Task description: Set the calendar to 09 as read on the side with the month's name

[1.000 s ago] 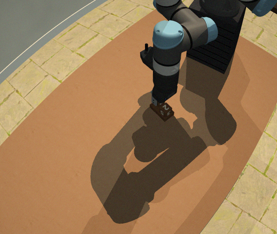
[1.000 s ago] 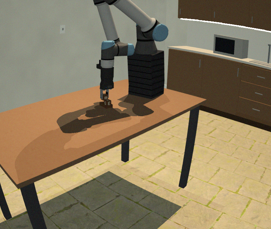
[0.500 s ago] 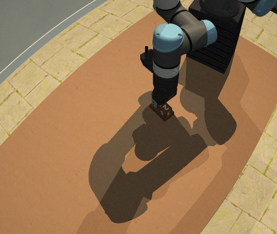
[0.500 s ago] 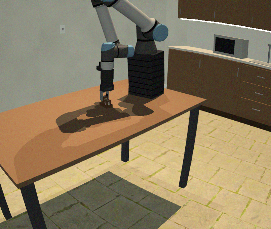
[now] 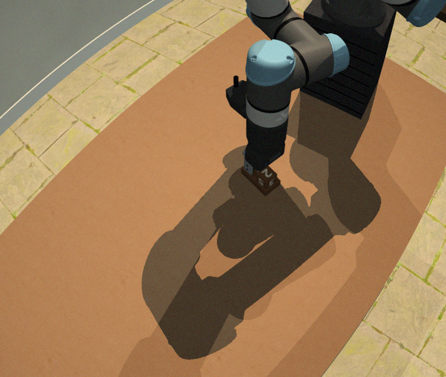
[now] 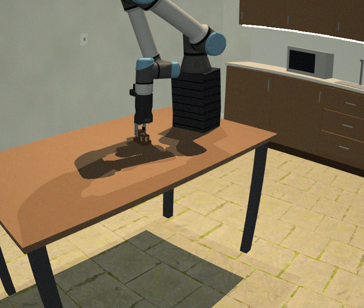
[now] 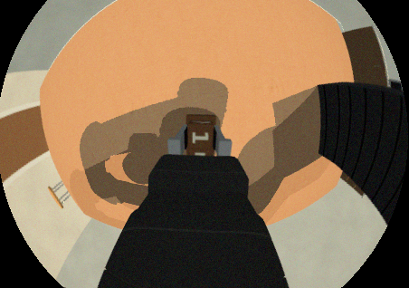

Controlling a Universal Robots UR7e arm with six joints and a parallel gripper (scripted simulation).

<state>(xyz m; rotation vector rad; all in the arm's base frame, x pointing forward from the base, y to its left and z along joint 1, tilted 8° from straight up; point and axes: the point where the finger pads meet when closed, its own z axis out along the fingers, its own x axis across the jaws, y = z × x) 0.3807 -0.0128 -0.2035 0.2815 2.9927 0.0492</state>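
My hand is 2 cm to the right of the tray and 4 cm above it. Round my hand: brown cube (1 cm ahead, 3 cm to the left, 2 cm below).
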